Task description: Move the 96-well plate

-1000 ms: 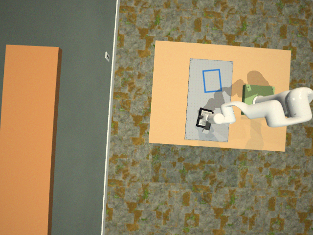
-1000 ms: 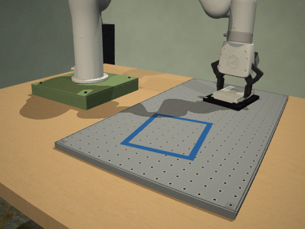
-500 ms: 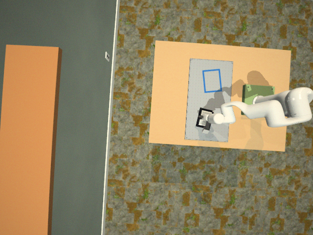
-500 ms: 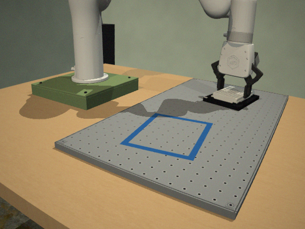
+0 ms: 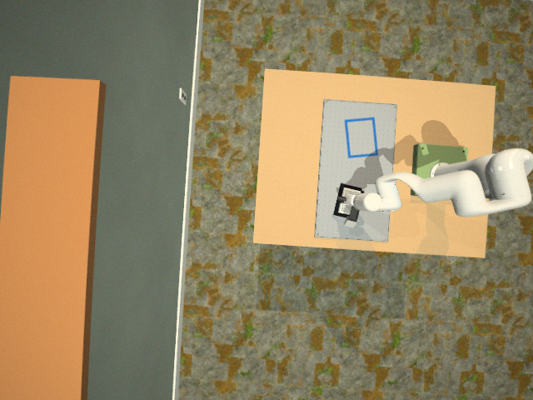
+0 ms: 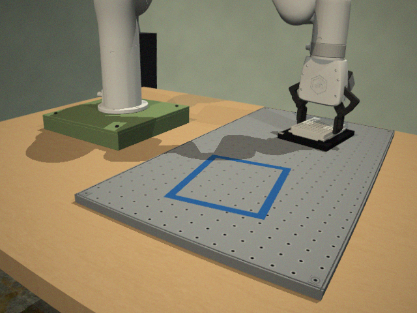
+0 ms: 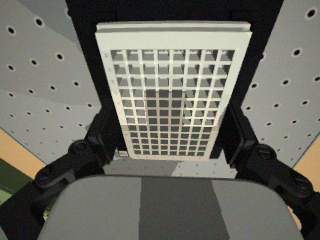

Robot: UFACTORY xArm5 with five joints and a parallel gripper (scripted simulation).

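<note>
My gripper is now 10 mm above the white 96-well plate. Also, from my hand: black plate nest (20 mm below).
</note>
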